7 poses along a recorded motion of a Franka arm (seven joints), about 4.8 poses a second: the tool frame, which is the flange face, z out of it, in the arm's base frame.
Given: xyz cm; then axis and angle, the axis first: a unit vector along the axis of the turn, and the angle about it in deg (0 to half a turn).
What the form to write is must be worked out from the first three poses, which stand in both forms.
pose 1, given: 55.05 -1.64 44.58 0.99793 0.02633 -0.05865 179.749
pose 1, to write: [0.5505 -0.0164 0.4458], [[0.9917 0.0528 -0.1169], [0.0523 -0.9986 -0.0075], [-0.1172 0.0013 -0.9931]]
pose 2, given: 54.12 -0.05 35.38 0.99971 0.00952 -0.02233 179.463
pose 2, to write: [0.5412 -0.0005 0.3538], [[0.9988 0.0192 -0.0446], [0.0188 -0.9998 -0.0098], [-0.0447 0.0089 -0.9990]]
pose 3, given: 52.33 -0.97 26.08 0.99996 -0.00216 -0.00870 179.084
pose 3, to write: [0.5233 -0.0097 0.2608], [[0.9998 -0.0042 -0.0174], [-0.0045 -0.9999 -0.0159], [-0.0174 0.0160 -0.9997]]
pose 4, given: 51.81 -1.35 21.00 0.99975 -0.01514 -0.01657 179.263
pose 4, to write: [0.5181 -0.0135 0.2100], [[0.9990 -0.0301 -0.0333], [-0.0305 -0.9995 -0.0124], [-0.0329 0.0134 -0.9994]]
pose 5, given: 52.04 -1.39 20.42 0.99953 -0.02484 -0.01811 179.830
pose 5, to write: [0.5204 -0.0139 0.2042], [[0.9981 -0.0496 -0.0363], [-0.0497 -0.9988 -0.0021], [-0.0361 0.0039 -0.9993]]
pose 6, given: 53.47 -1.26 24.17 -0.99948 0.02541 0.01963 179.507
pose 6, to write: [0.5347 -0.0126 0.2417], [[0.9979 -0.0510 -0.0390], [-0.0506 -0.9987 0.0096], [-0.0395 -0.0076 -0.9992]]
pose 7, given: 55.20 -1.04 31.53 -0.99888 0.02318 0.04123 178.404
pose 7, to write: [0.5520 -0.0104 0.3153], [[0.9955 -0.0474 -0.0817], [-0.0452 -0.9985 0.0297], [-0.0830 -0.0259 -0.9962]]
